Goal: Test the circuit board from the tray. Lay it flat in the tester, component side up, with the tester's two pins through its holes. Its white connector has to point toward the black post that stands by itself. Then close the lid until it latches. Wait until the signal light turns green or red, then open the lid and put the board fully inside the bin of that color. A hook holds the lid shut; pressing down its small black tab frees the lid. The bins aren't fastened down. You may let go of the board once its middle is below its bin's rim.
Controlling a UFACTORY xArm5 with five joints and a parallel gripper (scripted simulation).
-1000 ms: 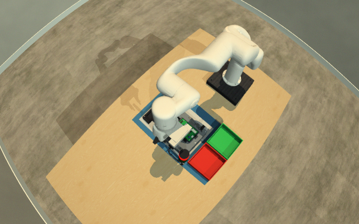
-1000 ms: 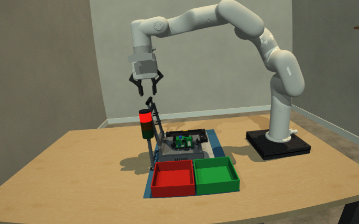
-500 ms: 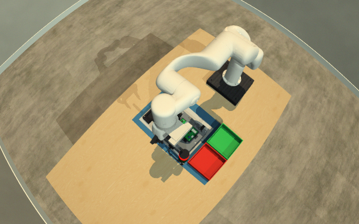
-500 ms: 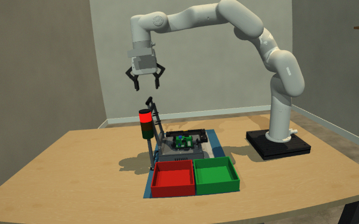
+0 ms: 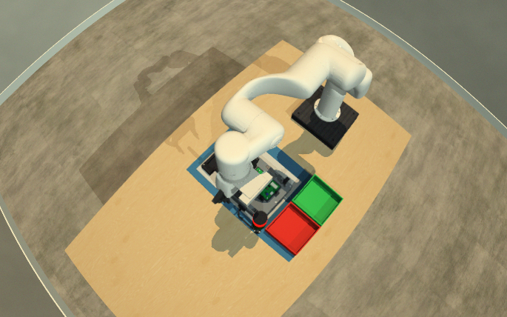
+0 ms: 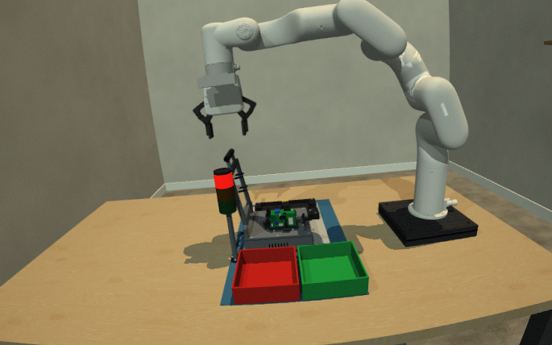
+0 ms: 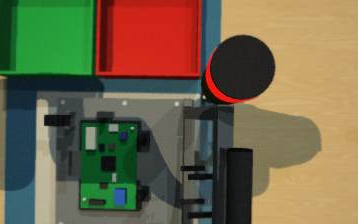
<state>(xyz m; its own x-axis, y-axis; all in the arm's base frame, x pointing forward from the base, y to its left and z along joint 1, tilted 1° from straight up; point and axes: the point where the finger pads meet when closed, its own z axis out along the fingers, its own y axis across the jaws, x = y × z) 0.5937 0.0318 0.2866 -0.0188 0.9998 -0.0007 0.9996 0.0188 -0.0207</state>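
The green circuit board lies 13 cm behind my hand and 26 cm below it. From my hand the other things lie so: green bin (24 cm behind, 20 cm to the left, 32 cm below); tester lid (1 cm behind, 15 cm below); red bin (9 cm behind, 20 cm to the left, 32 cm below).
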